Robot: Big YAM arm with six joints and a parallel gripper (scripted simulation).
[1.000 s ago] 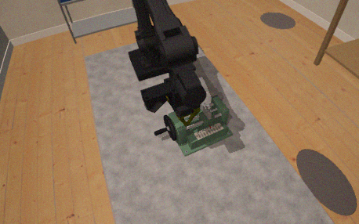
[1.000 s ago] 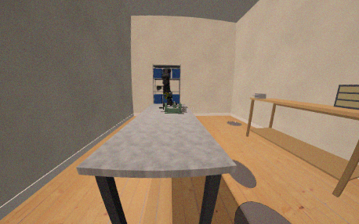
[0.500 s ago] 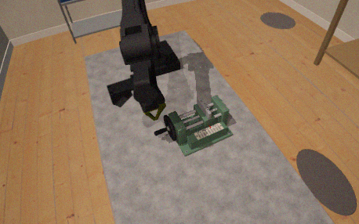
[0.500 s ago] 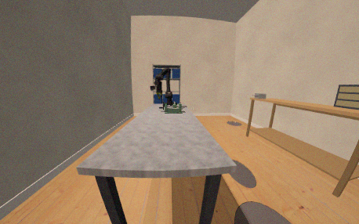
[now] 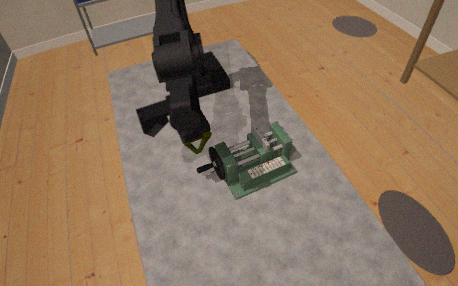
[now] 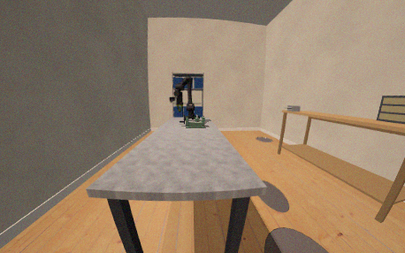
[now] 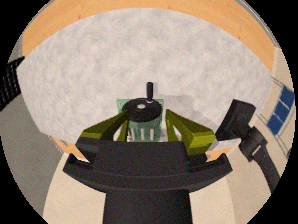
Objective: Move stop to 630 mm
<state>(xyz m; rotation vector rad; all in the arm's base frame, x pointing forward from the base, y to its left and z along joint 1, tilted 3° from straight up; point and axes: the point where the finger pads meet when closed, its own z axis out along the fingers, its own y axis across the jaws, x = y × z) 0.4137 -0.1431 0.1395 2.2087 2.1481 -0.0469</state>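
Right now my hand is 11 cm above the black handwheel and 3 cm to the right of it. From my hand the other things lie so: grey stop block: 18 cm to the left, 8 cm below, 3 cm ahead.
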